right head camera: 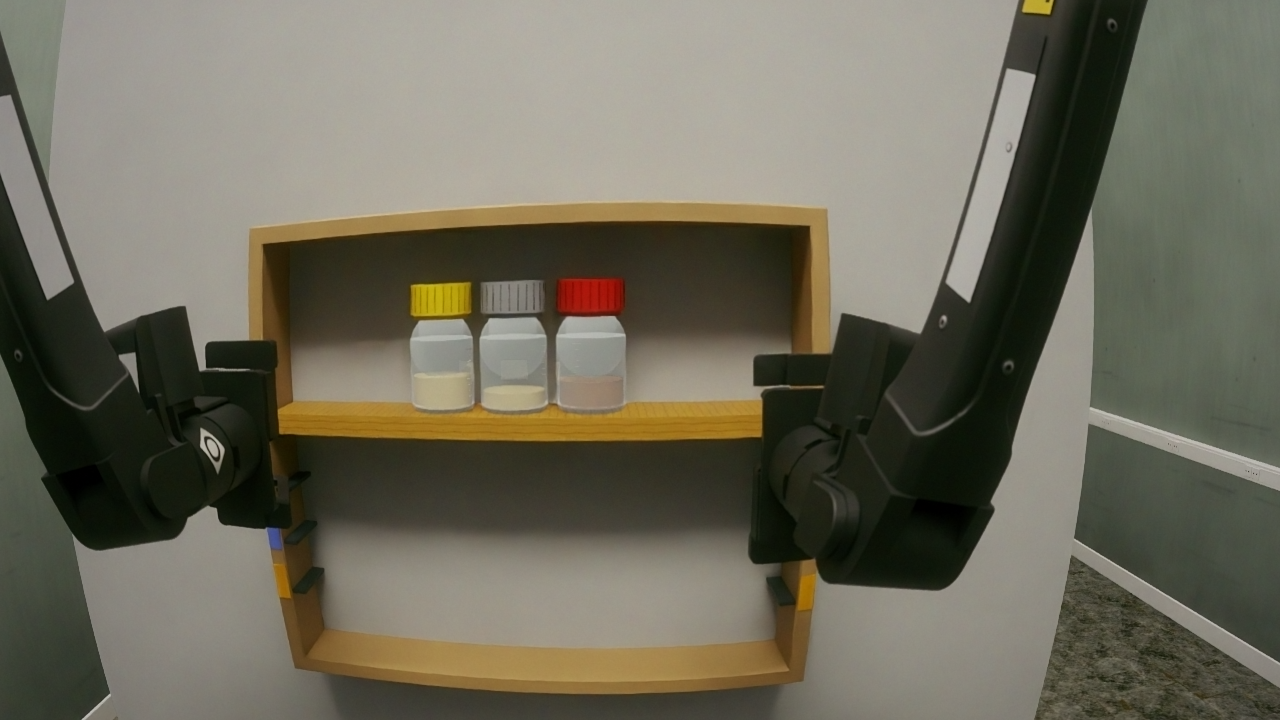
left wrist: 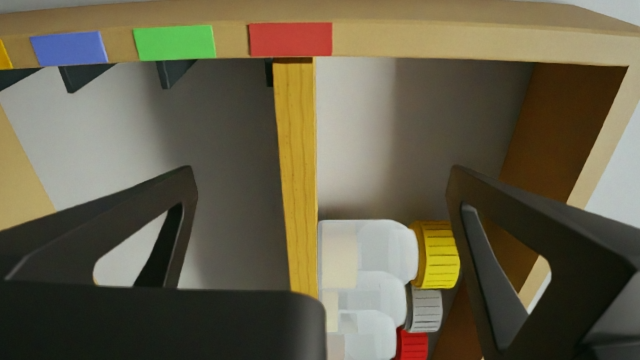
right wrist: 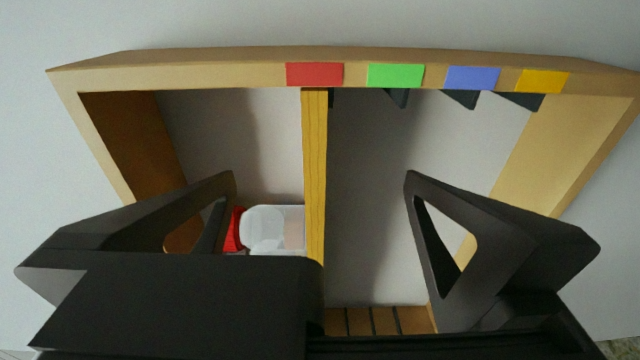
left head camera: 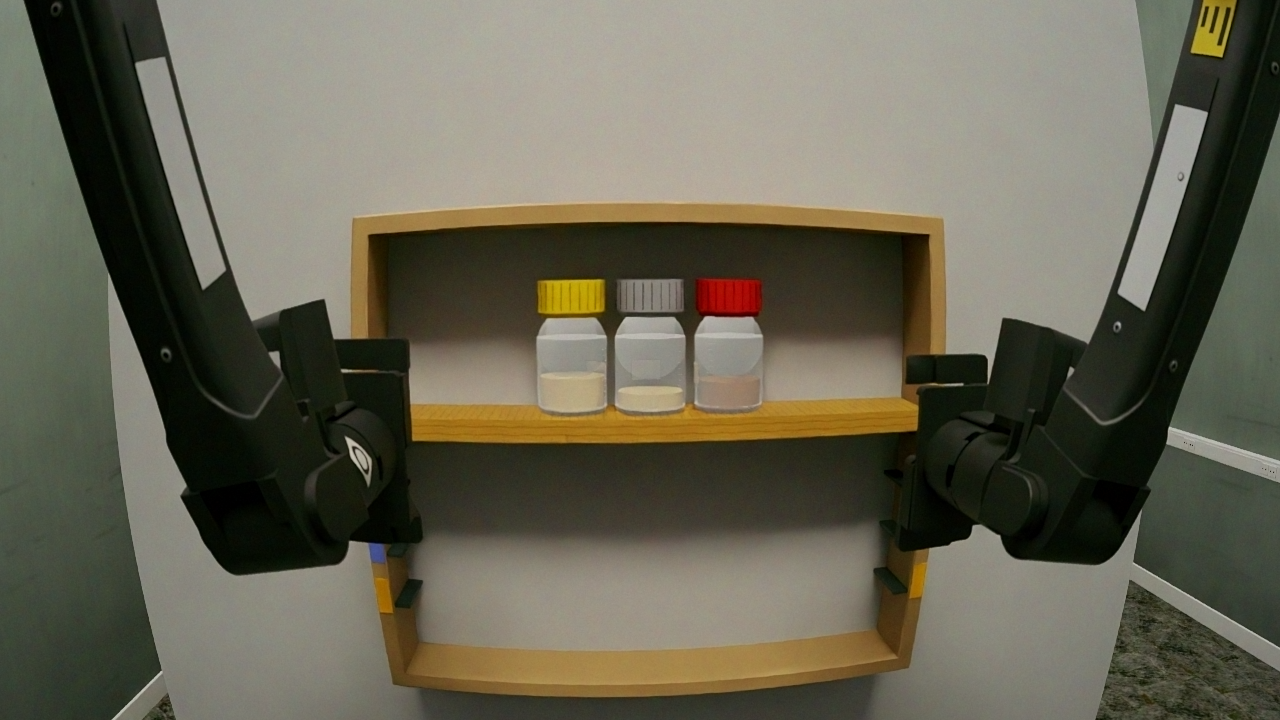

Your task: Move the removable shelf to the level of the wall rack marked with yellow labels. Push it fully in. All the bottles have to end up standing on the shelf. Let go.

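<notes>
The wooden shelf (left head camera: 662, 425) (right head camera: 519, 425) (left wrist: 298, 175) (right wrist: 315, 175) lies level in the wall rack (left head camera: 648, 214) (right head camera: 537, 214) (left wrist: 450, 40) (right wrist: 200, 75) at the red labels (left wrist: 290, 39) (right wrist: 314, 74). Upright on it stand a yellow-capped bottle (left head camera: 571, 358) (right head camera: 441, 358) (left wrist: 370, 250), a grey-capped bottle (left head camera: 649, 358) (right head camera: 512, 358) and a red-capped bottle (left head camera: 729, 358) (right head camera: 590, 358) (right wrist: 270, 227). My left gripper (left wrist: 321, 179) and right gripper (right wrist: 319, 172) are open at the shelf's left and right ends, fingers above and below it, with gaps. The head views hide the fingertips.
The yellow labels (left head camera: 384, 593) (right head camera: 806, 591) (left wrist: 4, 55) (right wrist: 541, 81) mark the lowest level, below blue (left wrist: 68, 48) (right wrist: 472, 78) and green (left wrist: 174, 43) (right wrist: 395, 75). Dark brackets (left head camera: 890, 580) (right head camera: 308, 580) jut from the rack's inner sides. The rack's side posts are close to both grippers.
</notes>
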